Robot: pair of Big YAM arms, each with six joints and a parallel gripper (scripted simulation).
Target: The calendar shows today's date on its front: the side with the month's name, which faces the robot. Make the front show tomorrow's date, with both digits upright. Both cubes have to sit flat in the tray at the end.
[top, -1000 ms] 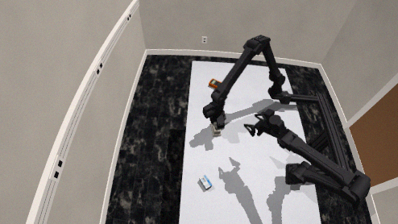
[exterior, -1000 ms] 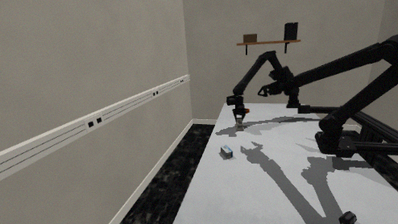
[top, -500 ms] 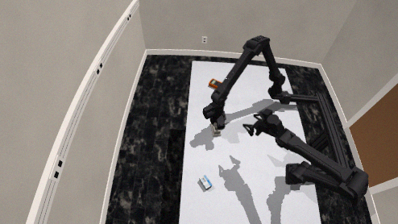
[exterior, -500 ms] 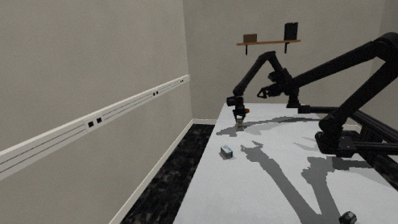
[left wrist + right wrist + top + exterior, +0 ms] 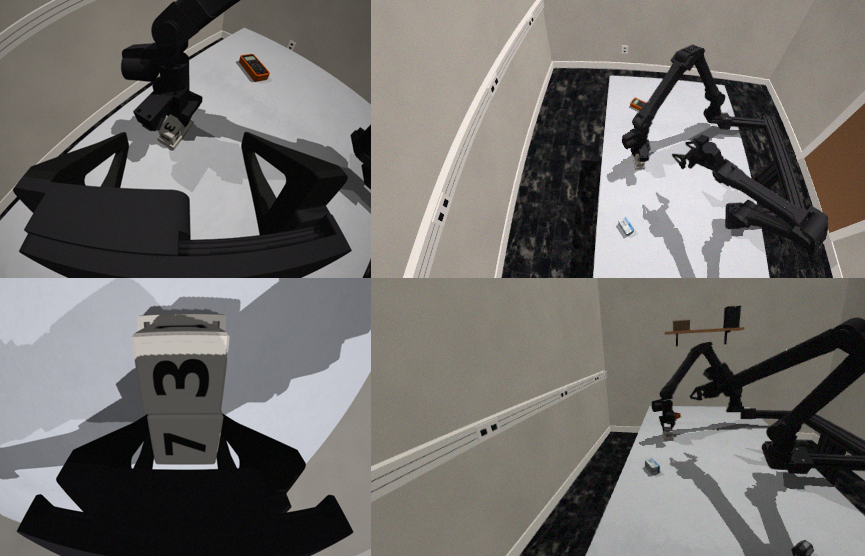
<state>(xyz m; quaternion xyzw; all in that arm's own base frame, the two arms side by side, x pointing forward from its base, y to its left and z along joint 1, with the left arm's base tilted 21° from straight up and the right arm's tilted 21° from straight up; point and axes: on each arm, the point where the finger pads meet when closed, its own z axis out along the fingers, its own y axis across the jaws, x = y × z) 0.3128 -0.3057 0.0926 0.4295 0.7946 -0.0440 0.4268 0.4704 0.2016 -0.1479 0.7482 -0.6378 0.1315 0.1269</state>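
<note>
The cream tray lies 2 cm to the left of my right hand, 2 cm below it and 1 cm behind it. From my right hand the other things lie so: orange multimeter 38 cm to the right, 3 cm behind, 2 cm below.
</note>
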